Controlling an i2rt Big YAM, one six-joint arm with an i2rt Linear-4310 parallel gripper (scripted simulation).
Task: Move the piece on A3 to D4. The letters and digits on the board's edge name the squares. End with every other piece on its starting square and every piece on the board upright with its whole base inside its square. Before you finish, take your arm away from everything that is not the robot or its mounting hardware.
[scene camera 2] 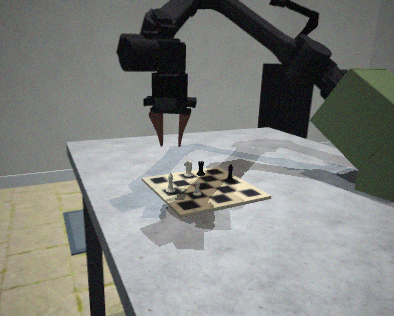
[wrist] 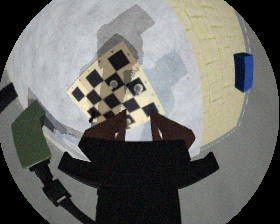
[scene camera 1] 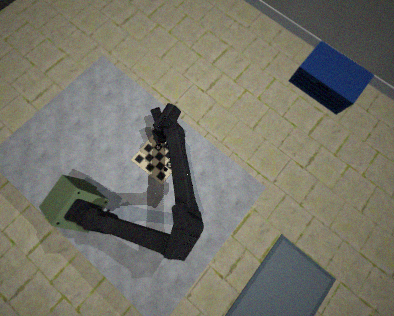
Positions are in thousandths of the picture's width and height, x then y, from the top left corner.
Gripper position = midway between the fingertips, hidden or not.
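Observation:
Scene camera 2 shows the gripper (scene camera 2: 433,464) together with a chessboard (scene camera 2: 552,616). In the wrist view the chessboard (wrist: 323,413) is visible again, as is the gripper (wrist: 495,502), while scene camera 1 gives a view of the chessboard (scene camera 1: 377,492).

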